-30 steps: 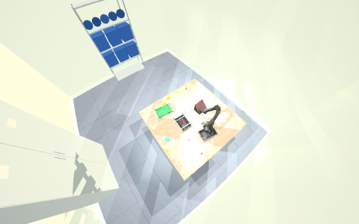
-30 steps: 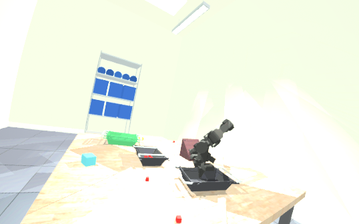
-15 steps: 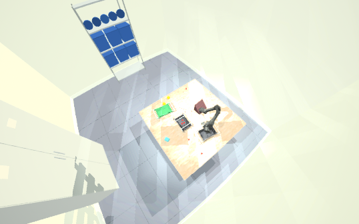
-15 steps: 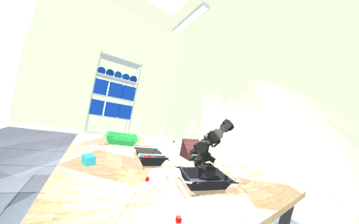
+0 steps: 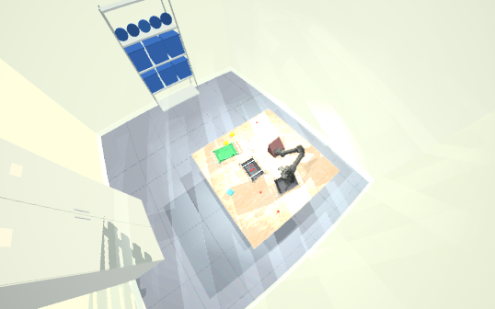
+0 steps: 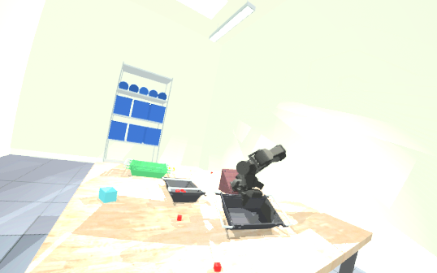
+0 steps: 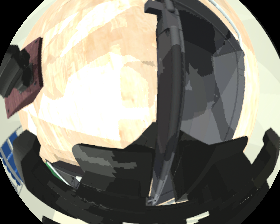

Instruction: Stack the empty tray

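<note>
Right now my gripper tip is 20 mm short of the dark tray, 70 mm to the right of it and 10 mm below it. Also, from my gripper tip: cyan cube: 530 mm ahead, 270 mm to the right, 30 mm below.
</note>
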